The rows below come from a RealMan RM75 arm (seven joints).
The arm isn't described. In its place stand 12 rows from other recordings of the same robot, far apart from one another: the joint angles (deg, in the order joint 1, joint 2, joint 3, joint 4, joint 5, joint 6, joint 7), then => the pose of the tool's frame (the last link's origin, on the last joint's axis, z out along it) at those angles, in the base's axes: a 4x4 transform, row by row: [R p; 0 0 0 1], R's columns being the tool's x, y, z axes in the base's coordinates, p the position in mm.
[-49.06 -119.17 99.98 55.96 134.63 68.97 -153.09] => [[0.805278 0.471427 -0.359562 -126.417], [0.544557 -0.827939 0.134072 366.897], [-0.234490 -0.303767 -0.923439 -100.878], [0 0 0 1]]
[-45.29 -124.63 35.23 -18.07 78.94 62.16 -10.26] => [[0.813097 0.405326 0.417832 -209.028], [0.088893 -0.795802 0.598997 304.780], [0.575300 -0.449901 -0.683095 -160.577], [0 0 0 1]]
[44.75 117.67 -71.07 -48.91 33.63 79.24 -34.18] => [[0.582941 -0.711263 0.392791 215.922], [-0.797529 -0.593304 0.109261 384.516], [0.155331 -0.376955 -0.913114 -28.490], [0 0 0 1]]
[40.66 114.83 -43.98 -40.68 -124.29 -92.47 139.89] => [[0.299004 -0.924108 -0.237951 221.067], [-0.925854 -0.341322 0.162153 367.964], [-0.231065 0.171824 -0.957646 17.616], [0 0 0 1]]
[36.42 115.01 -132.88 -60.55 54.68 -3.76 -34.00] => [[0.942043 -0.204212 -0.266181 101.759], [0.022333 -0.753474 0.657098 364.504], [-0.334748 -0.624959 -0.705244 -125.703], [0 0 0 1]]
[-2.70 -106.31 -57.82 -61.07 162.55 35.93 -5.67] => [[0.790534 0.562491 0.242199 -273.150], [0.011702 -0.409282 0.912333 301.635], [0.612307 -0.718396 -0.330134 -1.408], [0 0 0 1]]
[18.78 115.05 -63.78 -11.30 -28.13 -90.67 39.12] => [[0.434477 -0.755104 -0.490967 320.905], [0.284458 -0.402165 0.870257 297.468], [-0.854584 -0.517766 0.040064 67.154], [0 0 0 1]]
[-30.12 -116.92 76.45 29.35 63.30 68.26 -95.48] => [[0.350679 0.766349 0.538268 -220.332], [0.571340 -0.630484 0.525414 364.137], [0.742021 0.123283 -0.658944 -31.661], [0 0 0 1]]
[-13.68 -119.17 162.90 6.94 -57.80 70.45 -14.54] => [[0.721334 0.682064 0.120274 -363.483], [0.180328 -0.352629 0.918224 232.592], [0.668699 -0.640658 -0.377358 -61.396], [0 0 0 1]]
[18.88 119.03 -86.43 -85.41 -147.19 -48.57 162.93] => [[0.702778 -0.685623 0.189801 191.410], [-0.565237 -0.376135 0.734187 382.635], [-0.431985 -0.623253 -0.651878 25.643], [0 0 0 1]]
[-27.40 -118.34 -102.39 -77.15 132.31 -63.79 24.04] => [[0.614250 0.783748 -0.091845 -176.248], [0.694752 -0.481934 0.533909 386.626], [0.374188 -0.391763 -0.840539 14.433], [0 0 0 1]]
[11.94 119.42 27.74 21.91 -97.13 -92.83 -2.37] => [[0.624948 -0.775620 -0.088626 330.559], [0.342828 0.170676 0.923764 242.902], [-0.701363 -0.607687 0.372567 12.286], [0 0 0 1]]
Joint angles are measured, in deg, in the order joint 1, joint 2, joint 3, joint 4, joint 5, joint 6, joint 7. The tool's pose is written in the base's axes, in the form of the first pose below.
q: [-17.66 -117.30 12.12 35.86 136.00 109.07 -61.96]
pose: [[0.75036 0.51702 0.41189 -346.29], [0.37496 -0.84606 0.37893 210.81], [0.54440 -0.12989 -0.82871 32.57], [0 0 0 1]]
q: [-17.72 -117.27 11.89 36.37 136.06 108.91 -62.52]
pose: [[0.75035 0.52372 0.40336 -347.21], [0.37988 -0.84099 0.38527 211.92], [0.54099 -0.13586 -0.82998 34.53], [0 0 0 1]]
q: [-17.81 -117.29 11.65 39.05 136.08 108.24 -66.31]
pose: [[0.74131 0.56461 0.36287 -350.73], [0.41921 -0.81174 0.40662 216.08], [0.52414 -0.14931 -0.83844 42.77], [0 0 0 1]]
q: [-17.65 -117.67 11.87 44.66 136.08 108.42 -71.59]
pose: [[0.73667 0.60508 0.30198 -353.34], [0.46301 -0.77677 0.42691 219.60], [0.49288 -0.17467 -0.85238 57.44], [0 0 0 1]]
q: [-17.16 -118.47 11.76 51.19 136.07 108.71 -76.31]
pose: [[0.73312 0.63836 0.23458 -354.92], [0.49678 -0.73821 0.45635 220.65], [0.46448 -0.21803 -0.85832 72.96], [0 0 0 1]]
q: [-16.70 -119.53 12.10 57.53 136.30 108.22 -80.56]
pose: [[0.73038 0.66399 0.16023 -355.35], [0.52841 -0.69790 0.48344 221.92], [0.43282 -0.26842 -0.86059 85.56], [0 0 0 1]]
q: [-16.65 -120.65 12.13 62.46 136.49 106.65 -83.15]
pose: [[0.73345 0.67322 0.09394 -355.21], [0.54106 -0.66187 0.51883 225.83], [0.41146 -0.32971 -0.84970 94.75], [0 0 0 1]]
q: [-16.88 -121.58 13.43 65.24 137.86 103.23 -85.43]
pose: [[0.73106 0.68207 0.01853 -357.81], [0.56931 -0.62471 0.53444 232.63], [0.37610 -0.38016 -0.84500 96.71], [0 0 0 1]]
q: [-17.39 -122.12 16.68 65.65 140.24 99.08 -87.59]
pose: [[0.72687 0.68490 -0.05074 -360.77], [0.60756 -0.60683 0.51247 242.04], [0.32020 -0.40333 -0.85720 90.13], [0 0 0 1]]
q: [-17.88 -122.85 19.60 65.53 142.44 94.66 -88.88]
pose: [[0.72675 0.67750 -0.11330 -363.81], [0.63204 -0.59495 0.49655 250.98], [0.26900 -0.43248 -0.86058 81.80], [0 0 0 1]]
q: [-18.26 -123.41 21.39 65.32 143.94 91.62 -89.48]
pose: [[0.72852 0.66759 -0.15354 -365.65], [0.64334 -0.58979 0.48813 256.93], [0.23532 -0.45439 -0.85916 75.85], [0 0 0 1]]
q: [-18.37 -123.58 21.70 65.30 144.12 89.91 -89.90]
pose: [[0.72577 0.66608 -0.17202 -367.38], [0.64704 -0.57600 0.49956 260.04], [0.23367 -0.47387 -0.84903 75.79], [0 0 0 1]]
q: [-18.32 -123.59 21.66 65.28 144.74 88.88 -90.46]
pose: [[0.71631 0.67085 -0.19197 -370.52], [0.65883 -0.55960 0.50279 260.10], [0.22987 -0.48663 -0.84282 76.60], [0 0 0 1]]
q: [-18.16 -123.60 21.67 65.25 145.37 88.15 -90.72]
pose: [[0.70926 0.67316 -0.20932 -373.58], [0.66878 -0.54862 0.50176 259.02], [0.22292 -0.49586 -0.83930 76.94], [0 0 0 1]]
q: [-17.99 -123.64 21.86 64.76 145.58 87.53 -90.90]
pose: [[0.70243 0.67840 -0.21531 -375.66], [0.67638 -0.54207 0.49867 258.09], [0.22158 -0.49591 -0.83962 74.94], [0 0 0 1]]
